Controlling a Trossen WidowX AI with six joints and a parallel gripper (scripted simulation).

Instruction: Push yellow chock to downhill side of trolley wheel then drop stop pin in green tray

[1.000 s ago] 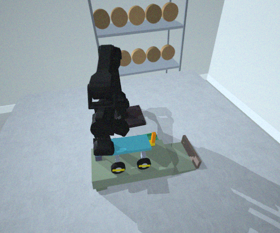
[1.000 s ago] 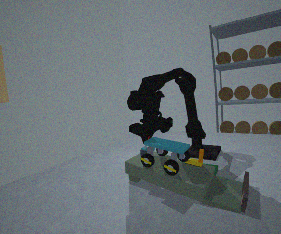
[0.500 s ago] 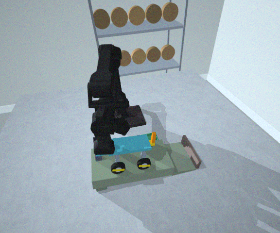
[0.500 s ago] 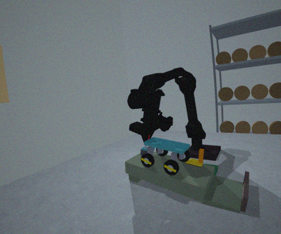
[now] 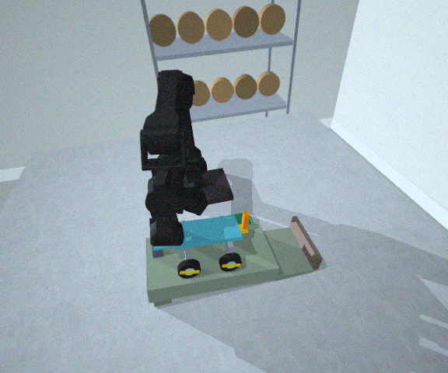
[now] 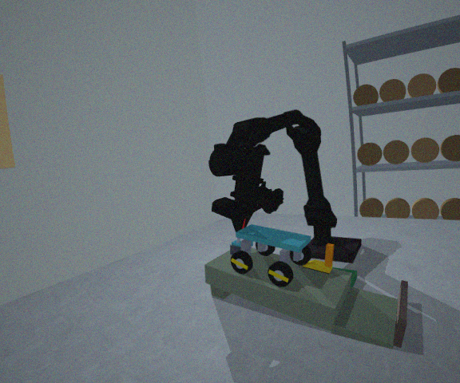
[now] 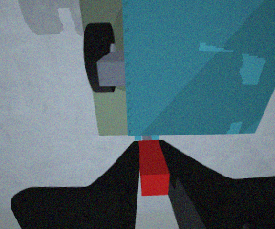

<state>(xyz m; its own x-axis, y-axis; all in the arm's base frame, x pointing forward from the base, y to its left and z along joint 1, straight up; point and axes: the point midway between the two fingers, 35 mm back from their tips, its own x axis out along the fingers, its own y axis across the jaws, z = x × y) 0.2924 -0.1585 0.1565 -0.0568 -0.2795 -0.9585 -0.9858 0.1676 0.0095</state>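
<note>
Right now the green tray is 7 cm behind my gripper tip, 21 cm to the left of it and 15 cm below it. The rest, counted from my gripper tip: green ramp: 4 cm ahead, 10 cm to the left, 10 cm below; then trolley: 4 cm ahead, 9 cm to the left, 3 cm below; then red-headed stop pin: right at my gripper tip.
</note>
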